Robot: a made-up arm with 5 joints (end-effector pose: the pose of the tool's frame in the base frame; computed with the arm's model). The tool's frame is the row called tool. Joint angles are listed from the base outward.
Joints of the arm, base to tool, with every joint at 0 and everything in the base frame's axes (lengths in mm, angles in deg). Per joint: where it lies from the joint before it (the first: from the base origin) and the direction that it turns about. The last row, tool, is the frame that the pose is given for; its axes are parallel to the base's.
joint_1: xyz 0 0 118.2 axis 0 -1 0
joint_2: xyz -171.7 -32.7 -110.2 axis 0 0 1
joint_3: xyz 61.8 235.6 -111 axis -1 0 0
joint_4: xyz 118.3 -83 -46.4 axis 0 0 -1
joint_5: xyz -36.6 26.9 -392 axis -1 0 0
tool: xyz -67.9 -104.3 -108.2
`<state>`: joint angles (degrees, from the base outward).
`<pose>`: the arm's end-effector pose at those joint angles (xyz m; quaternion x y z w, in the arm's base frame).
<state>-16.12 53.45 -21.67 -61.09 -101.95</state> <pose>-0.6313 0.1618 -0.4691 0.5997 0.6542 0.4503 0.0979</pose>
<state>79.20 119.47 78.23 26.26 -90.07</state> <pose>0.4070 0.2315 0.0392 -0.3365 -0.3449 0.7923 0.3743</pose>
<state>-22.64 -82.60 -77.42 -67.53 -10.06</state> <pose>0.3350 -0.1283 -0.6070 0.2143 -0.4505 -0.0928 0.8617</pose>
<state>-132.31 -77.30 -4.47 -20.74 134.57</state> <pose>-0.3821 -0.0700 0.4652 0.5162 -0.5043 -0.6485 0.2421</pose>
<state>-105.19 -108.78 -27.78 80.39 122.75</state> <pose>-0.4927 -0.3046 0.1006 0.3002 -0.6316 0.4557 0.5508</pose>
